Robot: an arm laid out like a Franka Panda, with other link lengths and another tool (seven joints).
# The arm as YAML. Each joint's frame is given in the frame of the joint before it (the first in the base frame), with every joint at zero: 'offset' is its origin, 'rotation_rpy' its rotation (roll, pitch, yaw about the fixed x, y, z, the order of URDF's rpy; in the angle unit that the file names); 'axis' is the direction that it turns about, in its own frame. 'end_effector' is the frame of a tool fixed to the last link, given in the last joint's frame.
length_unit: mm
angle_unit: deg
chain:
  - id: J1
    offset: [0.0, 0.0, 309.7]
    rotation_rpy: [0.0, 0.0, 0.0]
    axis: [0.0, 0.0, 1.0]
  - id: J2
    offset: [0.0, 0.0, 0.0]
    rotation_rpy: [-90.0, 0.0, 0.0]
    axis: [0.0, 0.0, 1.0]
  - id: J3
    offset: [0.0, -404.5, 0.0]
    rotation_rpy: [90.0, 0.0, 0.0]
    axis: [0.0, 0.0, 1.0]
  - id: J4
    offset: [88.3, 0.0, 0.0]
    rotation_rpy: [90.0, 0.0, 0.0]
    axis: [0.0, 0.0, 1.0]
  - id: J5
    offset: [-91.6, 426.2, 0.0]
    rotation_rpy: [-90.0, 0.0, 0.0]
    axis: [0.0, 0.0, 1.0]
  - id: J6
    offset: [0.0, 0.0, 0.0]
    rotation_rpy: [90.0, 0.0, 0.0]
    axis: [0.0, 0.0, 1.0]
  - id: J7
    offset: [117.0, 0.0, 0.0]
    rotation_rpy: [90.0, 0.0, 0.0]
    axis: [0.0, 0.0, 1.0]
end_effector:
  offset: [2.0, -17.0, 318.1]
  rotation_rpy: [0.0, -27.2, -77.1]
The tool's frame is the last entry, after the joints.
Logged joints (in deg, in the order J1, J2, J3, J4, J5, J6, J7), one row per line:
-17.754, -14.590, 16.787, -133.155, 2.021, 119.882, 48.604
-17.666, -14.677, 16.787, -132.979, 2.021, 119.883, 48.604
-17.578, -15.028, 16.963, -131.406, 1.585, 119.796, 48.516
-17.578, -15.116, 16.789, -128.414, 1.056, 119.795, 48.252
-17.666, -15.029, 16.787, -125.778, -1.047, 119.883, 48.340
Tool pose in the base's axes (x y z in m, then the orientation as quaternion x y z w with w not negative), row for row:
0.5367, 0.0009, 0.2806, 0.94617, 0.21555, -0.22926, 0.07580
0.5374, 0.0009, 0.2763, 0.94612, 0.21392, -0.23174, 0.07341
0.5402, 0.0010, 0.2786, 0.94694, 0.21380, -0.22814, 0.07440
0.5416, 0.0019, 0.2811, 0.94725, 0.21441, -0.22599, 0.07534
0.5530, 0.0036, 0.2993, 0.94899, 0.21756, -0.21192, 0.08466
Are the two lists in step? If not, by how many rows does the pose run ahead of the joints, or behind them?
The pose runs 2 rows behind the joints: the pose in row i belongs to the joints in row i - 2.
